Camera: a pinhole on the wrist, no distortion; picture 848 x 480 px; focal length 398.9 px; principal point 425.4 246.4 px. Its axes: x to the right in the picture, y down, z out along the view. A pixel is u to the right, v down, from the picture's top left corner.
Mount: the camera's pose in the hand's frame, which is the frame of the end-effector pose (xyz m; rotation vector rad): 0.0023 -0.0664 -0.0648 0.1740 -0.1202 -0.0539
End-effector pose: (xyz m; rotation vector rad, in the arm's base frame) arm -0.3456 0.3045 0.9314 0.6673 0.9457 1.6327
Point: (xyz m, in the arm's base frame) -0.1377 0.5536 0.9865
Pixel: 718.2 307.4
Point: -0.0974 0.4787 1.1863
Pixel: 556.6 462.5
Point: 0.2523 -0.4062 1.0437
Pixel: outside the picture
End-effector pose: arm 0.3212 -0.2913 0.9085 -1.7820 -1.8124 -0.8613
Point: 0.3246 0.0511 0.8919
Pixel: 804.3 424.3
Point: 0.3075 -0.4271 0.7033
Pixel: outside the picture
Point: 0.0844 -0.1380 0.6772
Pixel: 433.4 77.8
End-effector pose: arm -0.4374 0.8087 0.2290 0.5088 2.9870 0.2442
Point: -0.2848 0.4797 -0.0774
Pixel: 249.2 56.6
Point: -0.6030 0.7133 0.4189
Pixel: behind the camera
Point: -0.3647 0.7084 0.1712
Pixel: 162.3 254.5
